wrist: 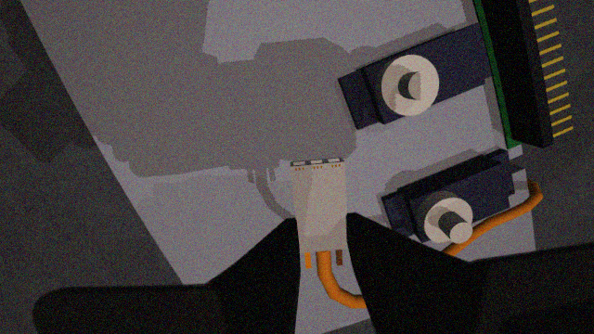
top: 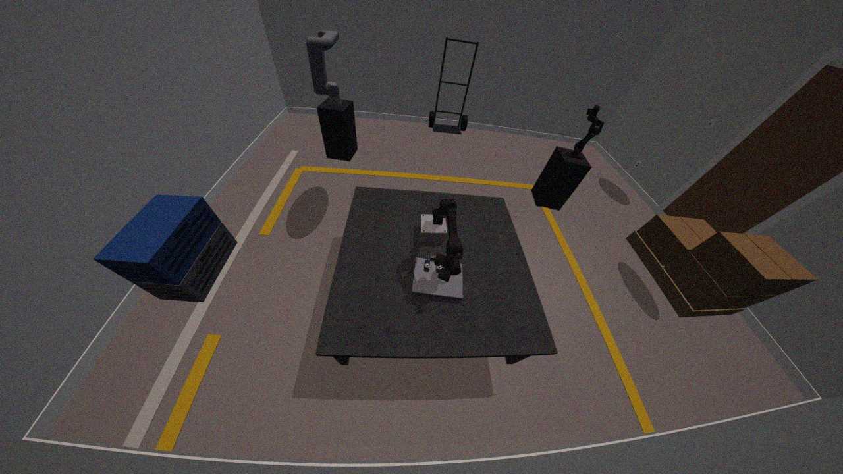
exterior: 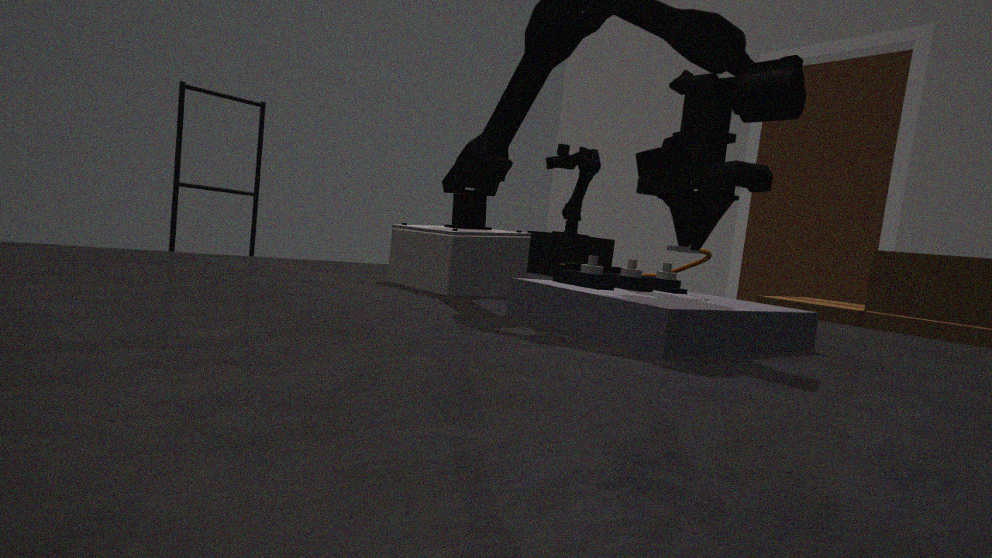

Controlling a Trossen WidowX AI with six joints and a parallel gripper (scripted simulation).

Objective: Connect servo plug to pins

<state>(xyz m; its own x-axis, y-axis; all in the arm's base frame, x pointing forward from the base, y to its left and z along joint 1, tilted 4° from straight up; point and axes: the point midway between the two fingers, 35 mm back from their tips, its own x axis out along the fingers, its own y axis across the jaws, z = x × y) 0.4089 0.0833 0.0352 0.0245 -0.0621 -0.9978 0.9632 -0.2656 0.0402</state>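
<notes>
Right now the green band is 120 mm behind my gripper tip, 80 mm to the right of it and 30 mm below it. Also, from my gripper tip: grey base plate (40 mm ahead, 30 mm to the right, 80 mm below).
</notes>
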